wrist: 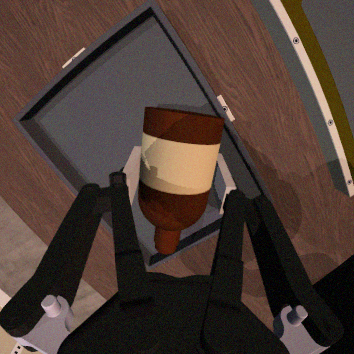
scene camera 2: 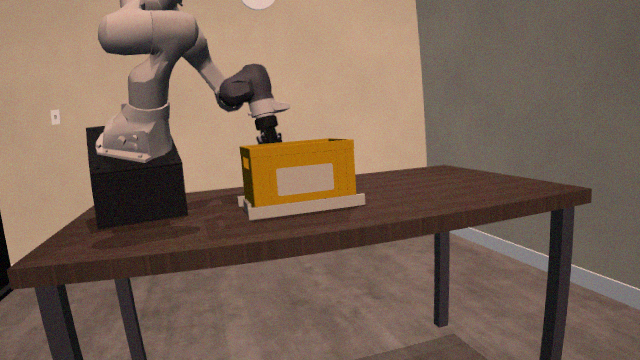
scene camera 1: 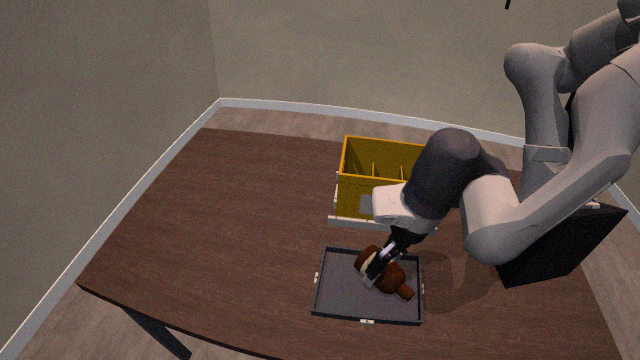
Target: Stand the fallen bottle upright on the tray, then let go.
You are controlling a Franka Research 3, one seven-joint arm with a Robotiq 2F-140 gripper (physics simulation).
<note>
In view: the gripper [scene camera 1: 378, 272] and a brown bottle [scene camera 1: 392, 279].
The brown bottle is seen too in the wrist view [wrist: 179, 148]. The gripper shows as well in the wrist view [wrist: 176, 160].
</note>
